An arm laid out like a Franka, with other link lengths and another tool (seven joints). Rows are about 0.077 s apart.
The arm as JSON. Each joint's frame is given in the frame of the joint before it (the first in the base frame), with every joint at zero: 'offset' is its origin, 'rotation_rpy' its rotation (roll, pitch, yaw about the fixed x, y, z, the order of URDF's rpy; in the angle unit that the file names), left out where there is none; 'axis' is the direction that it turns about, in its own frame. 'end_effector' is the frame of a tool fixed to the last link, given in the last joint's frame.
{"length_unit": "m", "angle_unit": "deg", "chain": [
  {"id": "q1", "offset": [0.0, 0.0, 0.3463], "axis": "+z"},
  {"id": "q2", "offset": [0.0, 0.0, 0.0], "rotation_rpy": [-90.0, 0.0, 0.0], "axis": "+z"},
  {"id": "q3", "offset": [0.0, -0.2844, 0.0], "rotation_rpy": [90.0, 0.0, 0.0], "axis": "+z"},
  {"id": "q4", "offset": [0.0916, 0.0, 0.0], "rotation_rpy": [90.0, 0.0, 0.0], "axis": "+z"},
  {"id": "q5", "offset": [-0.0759, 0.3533, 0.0], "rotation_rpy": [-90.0, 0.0, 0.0], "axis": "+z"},
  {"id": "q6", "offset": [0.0, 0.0, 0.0], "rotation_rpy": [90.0, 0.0, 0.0], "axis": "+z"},
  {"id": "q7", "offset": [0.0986, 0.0, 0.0], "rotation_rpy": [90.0, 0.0, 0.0], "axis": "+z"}
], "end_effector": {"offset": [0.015, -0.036, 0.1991], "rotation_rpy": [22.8, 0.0, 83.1]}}
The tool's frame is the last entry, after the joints.
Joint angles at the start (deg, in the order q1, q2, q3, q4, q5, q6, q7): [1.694 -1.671 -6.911 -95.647 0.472 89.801 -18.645]
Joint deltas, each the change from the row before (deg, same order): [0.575 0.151 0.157 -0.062 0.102 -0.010 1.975]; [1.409 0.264 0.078 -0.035 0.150 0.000 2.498]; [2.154 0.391 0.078 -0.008 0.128 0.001 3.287]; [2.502 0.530 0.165 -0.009 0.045 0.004 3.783]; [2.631 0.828 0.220 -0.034 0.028 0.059 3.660]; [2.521 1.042 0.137 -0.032 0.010 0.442 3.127]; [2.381 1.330 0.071 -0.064 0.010 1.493 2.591]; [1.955 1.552 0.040 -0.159 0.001 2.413 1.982]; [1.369 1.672 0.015 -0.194 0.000 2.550 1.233]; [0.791 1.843 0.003 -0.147 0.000 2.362 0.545]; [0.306 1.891 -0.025 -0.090 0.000 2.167 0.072]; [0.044 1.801 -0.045 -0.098 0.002 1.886 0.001]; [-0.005 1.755 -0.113 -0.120 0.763 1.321 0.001]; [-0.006 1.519 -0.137 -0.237 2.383 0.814 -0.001]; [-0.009 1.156 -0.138 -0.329 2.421 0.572 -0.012]
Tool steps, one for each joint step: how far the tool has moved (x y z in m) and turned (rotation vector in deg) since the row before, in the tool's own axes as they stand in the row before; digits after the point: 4 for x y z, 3 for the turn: [-0.0059 -0.0029 0.0033 -0.199 0.375 1.197]; [-0.0125 -0.0051 0.0052 -0.294 0.285 0.989]; [-0.0190 -0.0065 0.0071 -0.442 0.379 1.005]; [-0.0229 -0.0062 0.0086 -0.626 0.533 1.015]; [-0.0250 -0.0046 0.0111 -0.900 0.491 0.713]; [-0.0235 -0.0040 0.0122 -0.719 0.481 0.358]; [-0.0219 -0.0061 0.0141 0.032 0.472 0.010]; [-0.0182 -0.0075 0.0158 0.665 0.412 -0.134]; [-0.0131 -0.0064 0.0168 0.673 0.271 -0.235]; [-0.0078 -0.0045 0.0182 0.374 0.170 -0.309]; [-0.0029 -0.0032 0.0185 0.194 0.142 -0.264]; [0.0000 -0.0018 0.0179 -0.004 0.190 -0.064]; [-0.0010 0.0007 0.0175 -0.533 -0.374 0.503]; [-0.0050 0.0023 0.0153 -0.894 -1.631 1.570]; [-0.0044 0.0027 0.0123 -0.855 -1.646 1.664]
